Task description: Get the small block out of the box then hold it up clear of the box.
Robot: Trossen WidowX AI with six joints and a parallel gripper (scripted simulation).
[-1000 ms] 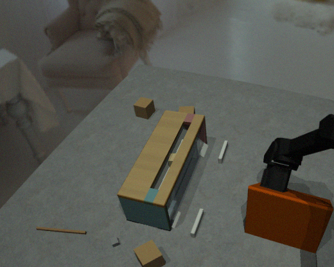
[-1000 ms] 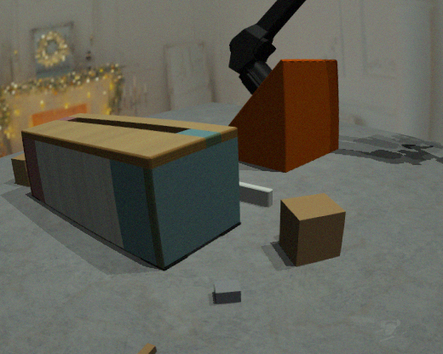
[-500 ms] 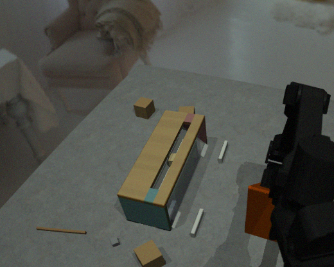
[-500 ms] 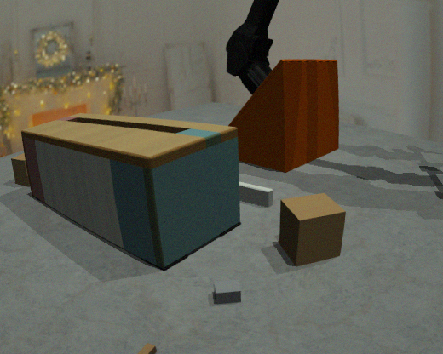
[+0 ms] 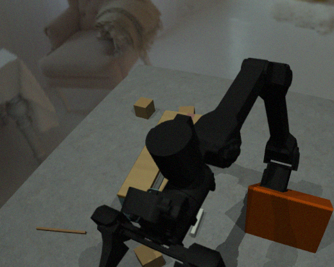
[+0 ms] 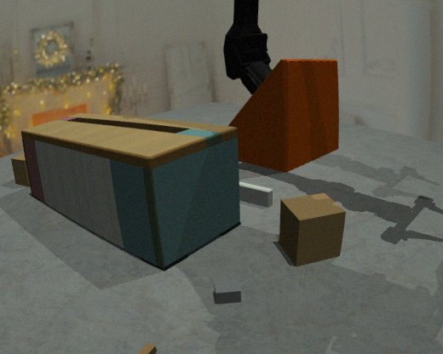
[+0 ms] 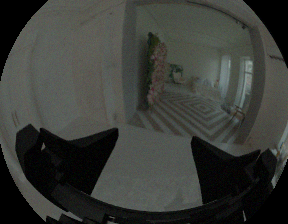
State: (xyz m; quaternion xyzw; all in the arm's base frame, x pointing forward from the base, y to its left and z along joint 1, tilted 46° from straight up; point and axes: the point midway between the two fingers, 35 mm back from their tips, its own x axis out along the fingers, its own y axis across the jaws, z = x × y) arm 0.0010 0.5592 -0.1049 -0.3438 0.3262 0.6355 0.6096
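Right now the box is 51 cm to the right of my gripper tip, 39 cm below it and 28 cm ahead of it. Round my gripper tip: thin wooden stick 51 cm ahead, 45 cm below, 15 cm to the right; tan block 51 cm to the right, 37 cm below, 30 cm ahead; grey piece 45 cm below, 33 cm ahead, 21 cm to the right.
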